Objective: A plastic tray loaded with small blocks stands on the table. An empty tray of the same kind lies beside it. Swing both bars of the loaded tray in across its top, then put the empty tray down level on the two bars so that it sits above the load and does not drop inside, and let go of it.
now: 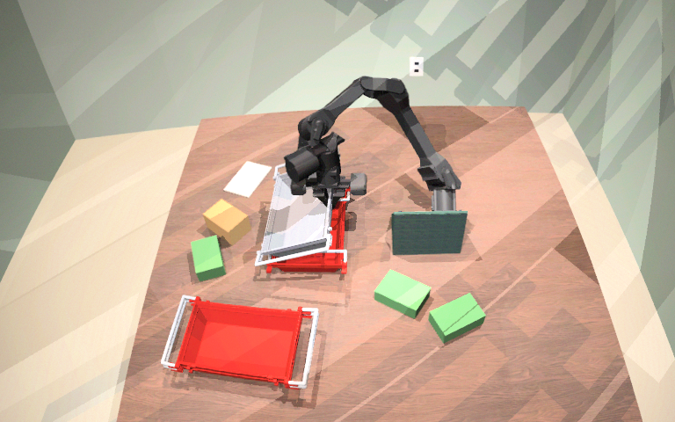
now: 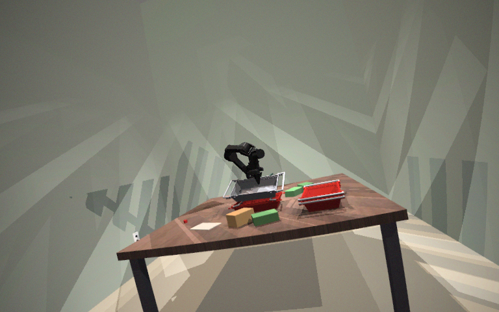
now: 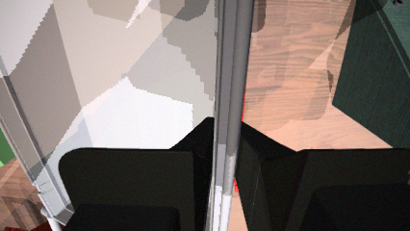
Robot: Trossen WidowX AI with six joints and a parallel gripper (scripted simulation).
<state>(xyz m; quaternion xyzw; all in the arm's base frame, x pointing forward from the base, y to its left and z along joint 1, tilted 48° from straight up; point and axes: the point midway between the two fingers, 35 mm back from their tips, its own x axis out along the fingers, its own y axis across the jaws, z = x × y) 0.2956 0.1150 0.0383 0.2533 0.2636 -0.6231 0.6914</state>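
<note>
My gripper tip is 90 mm short of the grey tray. The rest, counted from my gripper tip: white sheet (320 mm ahead, 250 mm to the right, 140 mm below); then red cube (480 mm to the right, 170 mm ahead, 130 mm below); then tan box (330 mm ahead, 110 mm below, 30 mm to the right).
</note>
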